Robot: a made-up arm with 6 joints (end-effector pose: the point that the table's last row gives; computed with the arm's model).
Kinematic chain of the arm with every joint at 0, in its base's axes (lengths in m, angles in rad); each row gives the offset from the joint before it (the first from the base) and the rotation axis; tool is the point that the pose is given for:
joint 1: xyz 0 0 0.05 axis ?
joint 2: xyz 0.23 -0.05 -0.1 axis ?
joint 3: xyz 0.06 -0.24 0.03 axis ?
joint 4: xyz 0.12 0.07 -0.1 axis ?
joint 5: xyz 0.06 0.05 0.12 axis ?
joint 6: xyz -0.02 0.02 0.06 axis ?
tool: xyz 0 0.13 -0.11
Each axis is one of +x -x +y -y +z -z.
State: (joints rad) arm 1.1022 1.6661 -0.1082 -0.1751 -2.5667 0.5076
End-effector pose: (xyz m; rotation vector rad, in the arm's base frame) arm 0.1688 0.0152 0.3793 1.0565 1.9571 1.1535
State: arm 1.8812 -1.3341 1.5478 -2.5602 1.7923 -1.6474
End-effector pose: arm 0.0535 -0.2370 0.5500 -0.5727 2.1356 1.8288
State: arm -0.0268 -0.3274 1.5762 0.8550 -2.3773 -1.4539
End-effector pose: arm 0.3697 -0.4495 -0.0211 0.4655 2.4792 0.9779
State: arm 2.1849 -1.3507 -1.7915 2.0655 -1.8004 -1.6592
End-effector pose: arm 0.1669 -0.0136 0.1097 -1.5838 -0.8497 -0.5754
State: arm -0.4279 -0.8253 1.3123 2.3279 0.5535 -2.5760
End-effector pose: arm 0.2938 -0.2779 -0.3748 2.0922 -0.3455 -0.8284
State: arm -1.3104 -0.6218 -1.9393 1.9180 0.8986 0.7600
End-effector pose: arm -0.1142 0.1209 -0.1331 -0.4678 0.7367 1.1034
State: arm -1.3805 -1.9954 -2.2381 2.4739 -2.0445 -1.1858
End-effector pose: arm 0.2024 -0.0679 -0.0731 1.5381 1.7647 0.0026
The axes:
joint 1: -x
joint 2: -y
joint 3: -z
joint 4: +y
joint 5: +x
joint 6: -z

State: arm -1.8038 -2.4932 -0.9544 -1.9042 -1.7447 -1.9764
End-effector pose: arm 0.1147 -0.0009 -0.2069 1.1022 -0.5979 2.4233
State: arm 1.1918 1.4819 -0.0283 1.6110 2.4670 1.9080
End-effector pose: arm 0.4952 0.1352 0.2261 0.8786 1.1690 -1.7489
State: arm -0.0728 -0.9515 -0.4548 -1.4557 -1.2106 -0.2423
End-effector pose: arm 0.2609 -0.0909 -0.2129 -0.7378 -0.4150 0.0613
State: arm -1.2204 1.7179 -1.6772 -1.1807 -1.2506 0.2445
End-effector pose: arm 0.2581 0.1203 -0.1266 -0.2710 -2.8151 -1.2250
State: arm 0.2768 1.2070 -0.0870 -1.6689 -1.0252 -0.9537
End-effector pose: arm 0.4158 -0.1472 0.0950 -1.3481 -2.1802 -0.6422
